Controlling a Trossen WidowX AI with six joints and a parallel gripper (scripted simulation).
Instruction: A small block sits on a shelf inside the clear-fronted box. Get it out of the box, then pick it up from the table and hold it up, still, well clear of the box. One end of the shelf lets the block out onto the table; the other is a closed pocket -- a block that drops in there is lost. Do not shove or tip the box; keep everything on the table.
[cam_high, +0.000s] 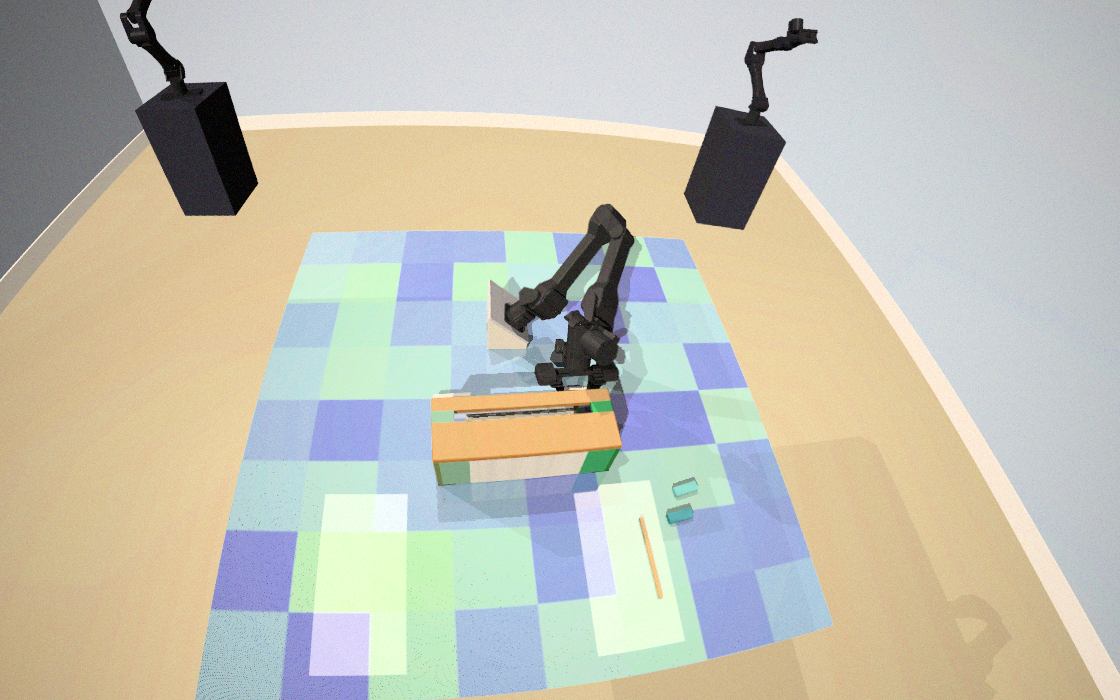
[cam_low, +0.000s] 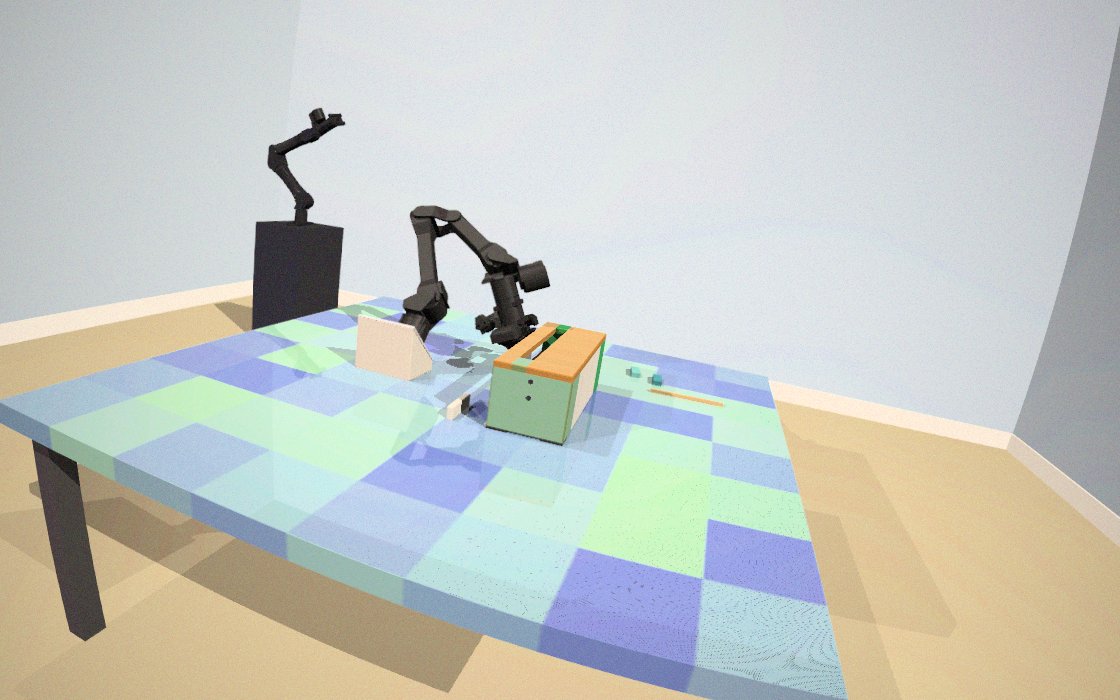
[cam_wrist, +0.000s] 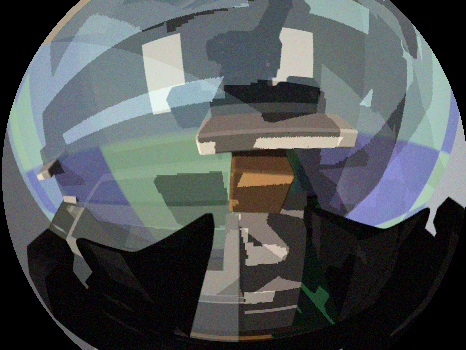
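My gripper tip is 2 cm past the small block and 2 cm above it. The rest, counted from my gripper tip: box: 13 cm to the right, 7 cm ahead, 3 cm above; then thin stick: 37 cm ahead, 15 cm to the left, 3 cm below.
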